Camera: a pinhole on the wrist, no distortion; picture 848 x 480 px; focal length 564.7 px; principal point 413.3 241.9 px. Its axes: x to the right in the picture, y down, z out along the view. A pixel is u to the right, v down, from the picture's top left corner.
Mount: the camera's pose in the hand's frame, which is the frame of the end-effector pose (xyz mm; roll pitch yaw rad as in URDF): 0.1 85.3 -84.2 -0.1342 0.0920 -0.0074
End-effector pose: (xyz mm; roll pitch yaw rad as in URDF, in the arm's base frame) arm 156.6 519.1 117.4 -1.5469 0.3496 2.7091
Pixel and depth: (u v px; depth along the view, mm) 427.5 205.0 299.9
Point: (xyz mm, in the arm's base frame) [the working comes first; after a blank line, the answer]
In the camera's frame: 7.5 -19.6 299.9

67.2 322.3 10.8
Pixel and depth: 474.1 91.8 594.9
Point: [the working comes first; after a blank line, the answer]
In the camera's frame: 64.1 -158.1 594.9

-164.0 96.5 81.3
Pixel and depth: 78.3 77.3 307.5
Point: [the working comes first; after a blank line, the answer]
In the camera's frame: -182.4 -89.6 307.5

192.9 228.3 138.9
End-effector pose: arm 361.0 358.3 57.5 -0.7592 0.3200 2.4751
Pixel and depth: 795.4 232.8 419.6
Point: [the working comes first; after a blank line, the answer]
In the camera's frame: 283.9 -6.8 419.6

-100.0 331.9 79.7
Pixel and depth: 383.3 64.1 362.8
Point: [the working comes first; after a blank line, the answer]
In the camera's frame: -19.3 -114.2 362.8

168.3 236.3 239.7
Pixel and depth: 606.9 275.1 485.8
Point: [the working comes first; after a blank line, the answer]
In the camera's frame: 166.6 28.6 485.8

-72.8 206.8 134.6
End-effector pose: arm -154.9 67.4 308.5 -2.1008 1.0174 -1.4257
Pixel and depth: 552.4 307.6 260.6
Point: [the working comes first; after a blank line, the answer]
In the camera's frame: 64.2 30.3 260.6

-109.9 209.1 122.6
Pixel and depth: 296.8 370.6 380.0
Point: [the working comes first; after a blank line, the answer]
In the camera's frame: -78.4 86.6 380.0

-66.2 392.8 168.5
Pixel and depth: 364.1 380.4 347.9
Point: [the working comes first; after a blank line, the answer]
In the camera's frame: -30.3 85.3 347.9

-87.7 345.8 142.5
